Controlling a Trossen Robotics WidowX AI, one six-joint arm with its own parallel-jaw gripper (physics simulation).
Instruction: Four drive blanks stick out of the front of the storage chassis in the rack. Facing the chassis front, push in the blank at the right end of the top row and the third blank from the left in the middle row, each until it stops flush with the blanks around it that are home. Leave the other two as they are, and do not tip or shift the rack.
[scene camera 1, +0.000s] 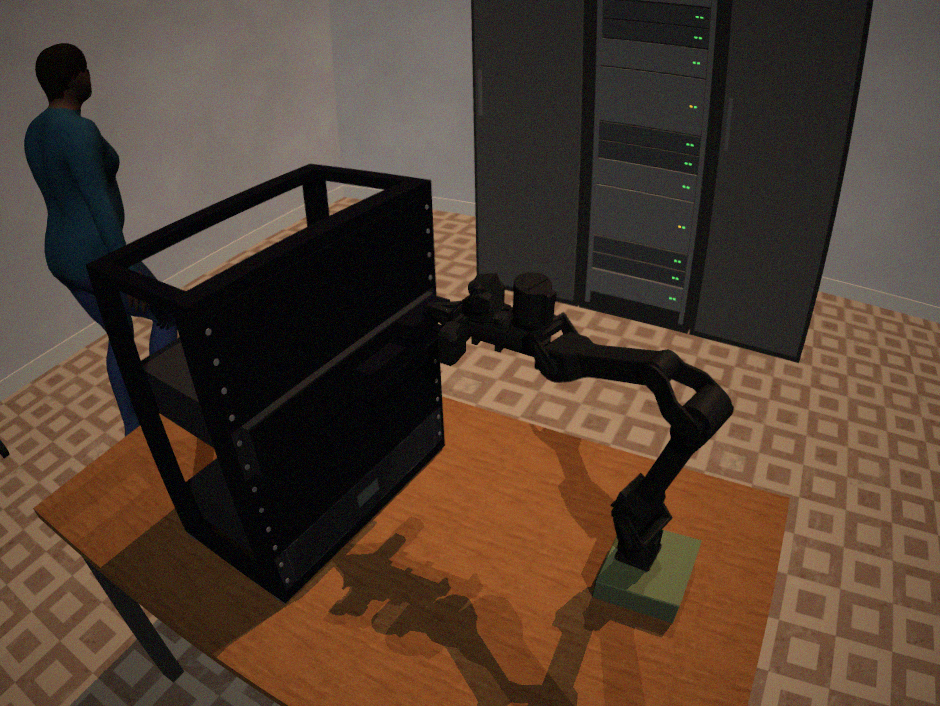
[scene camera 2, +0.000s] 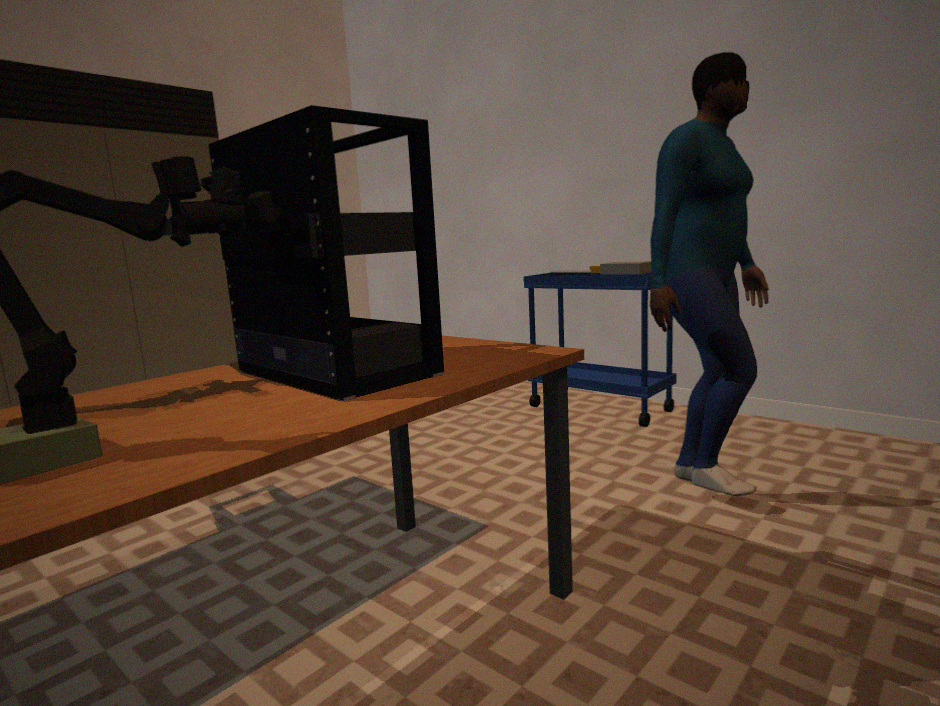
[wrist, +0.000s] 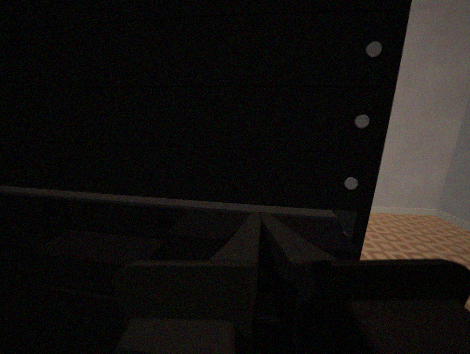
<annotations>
black rack: scene camera 1; scene camera 2; wrist 137, 137
same spot on black rack: (scene camera 2: 287, 284) = (scene camera 1: 384, 399)
</annotations>
